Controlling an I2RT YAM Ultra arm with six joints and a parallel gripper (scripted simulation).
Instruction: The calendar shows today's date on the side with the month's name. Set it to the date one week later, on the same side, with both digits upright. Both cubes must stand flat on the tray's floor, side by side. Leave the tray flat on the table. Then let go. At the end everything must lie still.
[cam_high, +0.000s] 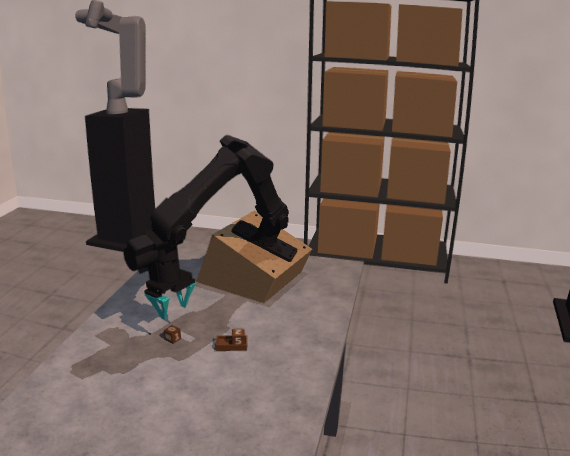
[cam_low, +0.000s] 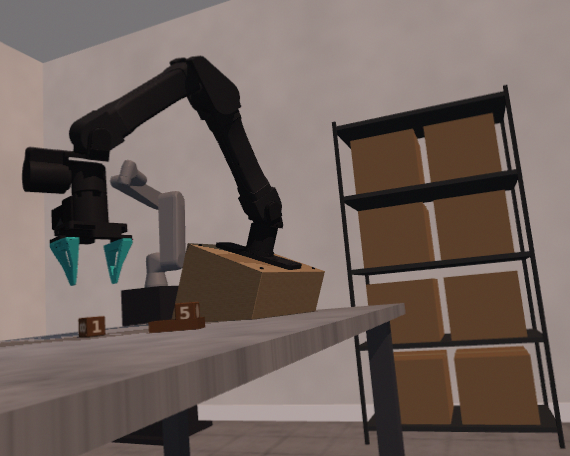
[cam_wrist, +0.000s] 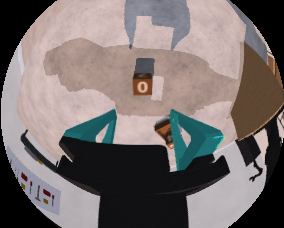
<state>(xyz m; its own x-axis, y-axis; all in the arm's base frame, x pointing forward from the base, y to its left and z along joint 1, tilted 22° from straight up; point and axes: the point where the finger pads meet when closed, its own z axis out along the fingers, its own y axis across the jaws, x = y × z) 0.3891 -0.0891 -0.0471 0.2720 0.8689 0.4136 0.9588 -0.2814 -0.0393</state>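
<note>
The brown cube is 8 cm below my hand and 1 cm to the right of it. From my hand the other things lie so: brown calendar tray 14 cm to the left, 8 cm below, 3 cm behind.
</note>
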